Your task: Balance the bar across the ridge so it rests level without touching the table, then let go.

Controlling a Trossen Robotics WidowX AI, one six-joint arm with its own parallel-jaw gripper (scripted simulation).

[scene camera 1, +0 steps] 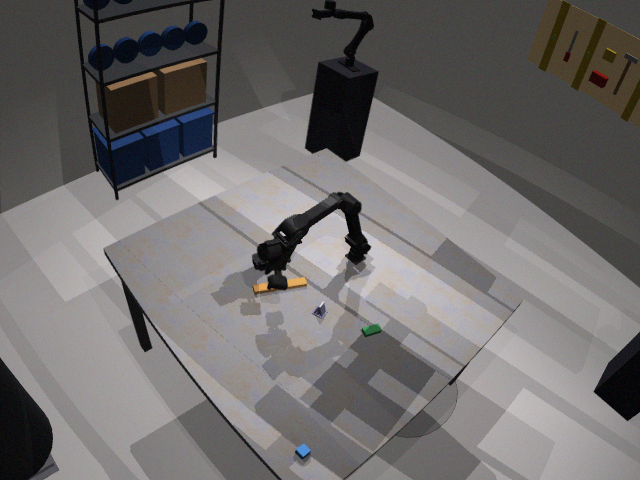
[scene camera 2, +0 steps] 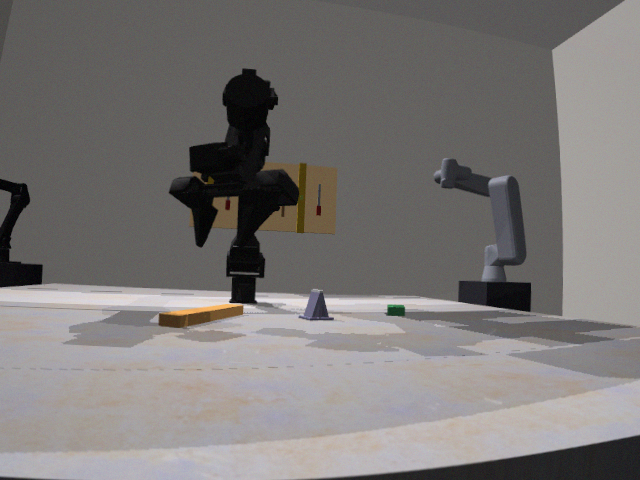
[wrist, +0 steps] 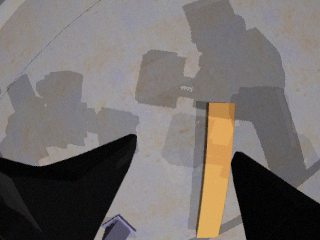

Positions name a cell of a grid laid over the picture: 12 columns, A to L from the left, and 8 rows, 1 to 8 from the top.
Observation:
The gripper (scene camera 2: E5) is open and holds nothing. Also in view: an orange bar (scene camera 2: D6).
The orange bar also shows in the wrist view (wrist: I6). The gripper also shows in scene camera 1 (scene camera 1: F5) and in the wrist view (wrist: G5).

